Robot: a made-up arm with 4 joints.
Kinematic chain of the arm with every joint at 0, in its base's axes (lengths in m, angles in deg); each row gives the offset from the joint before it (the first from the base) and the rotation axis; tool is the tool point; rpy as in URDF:
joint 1: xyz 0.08 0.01 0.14 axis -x
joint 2: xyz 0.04 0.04 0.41 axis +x
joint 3: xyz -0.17 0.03 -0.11 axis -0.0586 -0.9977 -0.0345
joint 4: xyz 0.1 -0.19 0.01 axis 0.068 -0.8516 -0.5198
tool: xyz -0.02 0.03 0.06 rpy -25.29 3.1 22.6
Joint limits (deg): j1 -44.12..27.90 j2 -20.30..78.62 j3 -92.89..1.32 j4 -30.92..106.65
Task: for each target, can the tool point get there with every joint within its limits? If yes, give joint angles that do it. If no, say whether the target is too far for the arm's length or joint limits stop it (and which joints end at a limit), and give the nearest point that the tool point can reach.
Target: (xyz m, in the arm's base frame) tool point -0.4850 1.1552 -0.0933
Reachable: no: too far | nearest point 0.0143 0.3372 0.2446 | short by 1.016 m
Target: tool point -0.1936 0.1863 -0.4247
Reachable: no: joint limits stop it (at a limit: joint 1, joint 3, joint 4) | nearest point 0.0143 0.2227 0.2249 | short by 0.683 m
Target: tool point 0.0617 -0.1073 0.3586
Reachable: yes | joints -11.75 6.07 -57.77 -19.18
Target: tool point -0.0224 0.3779 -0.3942
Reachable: no: joint limits stop it (at a limit: joint 1, joint 3, joint 4) | nearest point 0.0143 0.2782 0.2278 | short by 0.631 m
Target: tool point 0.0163 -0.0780 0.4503
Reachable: yes | joints -2.41 -5.23 -19.58 84.70
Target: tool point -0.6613 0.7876 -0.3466
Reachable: no: too far | nearest point -0.0393 0.3253 0.2924 | short by 1.004 m
